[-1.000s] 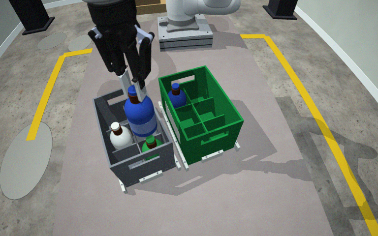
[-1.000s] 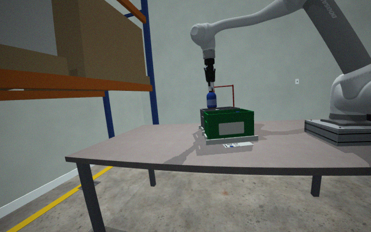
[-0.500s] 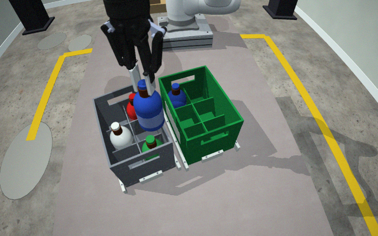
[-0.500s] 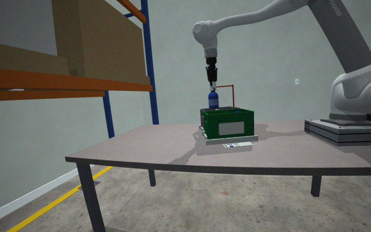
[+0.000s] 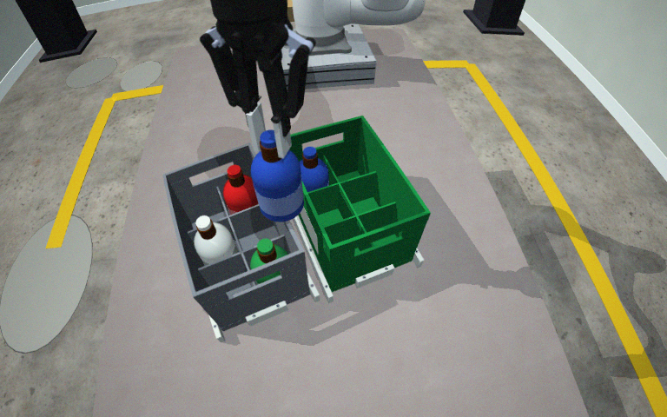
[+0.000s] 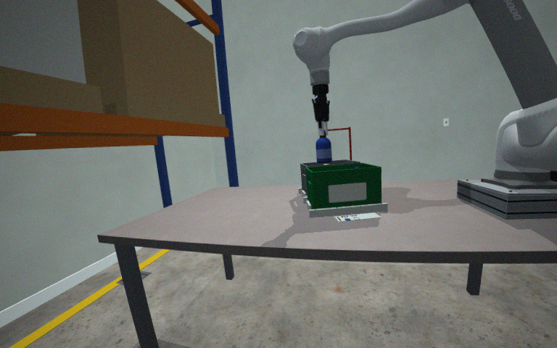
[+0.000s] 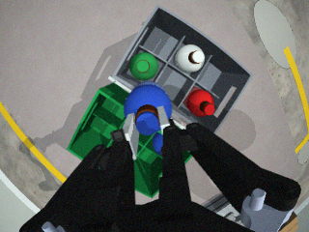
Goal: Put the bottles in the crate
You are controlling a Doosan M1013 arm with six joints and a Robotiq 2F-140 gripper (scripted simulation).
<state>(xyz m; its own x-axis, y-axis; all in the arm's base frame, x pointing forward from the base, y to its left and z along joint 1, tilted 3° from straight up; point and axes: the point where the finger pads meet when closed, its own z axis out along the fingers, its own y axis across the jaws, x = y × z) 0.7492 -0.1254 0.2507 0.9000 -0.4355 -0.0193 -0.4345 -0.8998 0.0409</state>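
Now: hand 27 cm above the green crate, 12 cm to the right of it and 7 cm past it. Also, from my hand: grey crate: 27 cm below, 10 cm to the right, 1 cm behind; then green bottle: 26 cm below, 6 cm ahead, 3 cm to the right; then white-label bottle: 26 cm below, 14 cm to the right.
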